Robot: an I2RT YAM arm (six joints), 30 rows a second.
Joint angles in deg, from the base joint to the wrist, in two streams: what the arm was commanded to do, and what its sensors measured. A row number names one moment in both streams.
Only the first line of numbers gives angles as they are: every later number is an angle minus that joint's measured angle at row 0.
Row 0, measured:
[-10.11 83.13 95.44 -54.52 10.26 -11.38]
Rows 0 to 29, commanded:
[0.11 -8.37 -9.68 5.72 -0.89 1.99]
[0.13 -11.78 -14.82 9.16 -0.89 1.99]
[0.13 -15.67 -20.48 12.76 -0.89 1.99]
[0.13 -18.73 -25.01 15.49 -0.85 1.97]
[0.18 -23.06 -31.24 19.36 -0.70 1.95]
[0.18 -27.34 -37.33 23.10 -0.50 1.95]
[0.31 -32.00 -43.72 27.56 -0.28 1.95]
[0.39 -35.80 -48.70 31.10 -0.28 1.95]
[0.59 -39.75 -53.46 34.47 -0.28 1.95]
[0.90 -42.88 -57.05 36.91 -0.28 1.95]
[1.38 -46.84 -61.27 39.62 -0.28 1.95]
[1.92 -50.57 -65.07 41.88 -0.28 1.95]
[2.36 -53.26 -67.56 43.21 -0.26 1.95]
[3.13 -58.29 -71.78 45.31 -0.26 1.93]
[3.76 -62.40 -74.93 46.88 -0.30 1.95]
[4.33 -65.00 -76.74 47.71 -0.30 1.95]
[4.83 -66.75 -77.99 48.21 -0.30 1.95]
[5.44 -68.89 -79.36 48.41 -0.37 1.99]
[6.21 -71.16 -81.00 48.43 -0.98 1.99]
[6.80 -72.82 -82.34 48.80 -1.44 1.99]
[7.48 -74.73 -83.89 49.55 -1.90 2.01]
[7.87 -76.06 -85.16 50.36 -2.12 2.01]
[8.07 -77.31 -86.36 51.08 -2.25 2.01]
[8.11 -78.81 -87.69 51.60 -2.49 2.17]
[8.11 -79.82 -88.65 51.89 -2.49 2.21]
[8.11 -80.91 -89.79 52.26 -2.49 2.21]
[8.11 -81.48 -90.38 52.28 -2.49 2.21]
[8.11 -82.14 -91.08 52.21 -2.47 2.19]
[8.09 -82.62 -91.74 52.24 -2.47 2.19]
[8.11 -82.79 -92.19 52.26 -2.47 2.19]
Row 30, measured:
[7.72 -81.20 -90.25 51.84 -1.53 1.05]
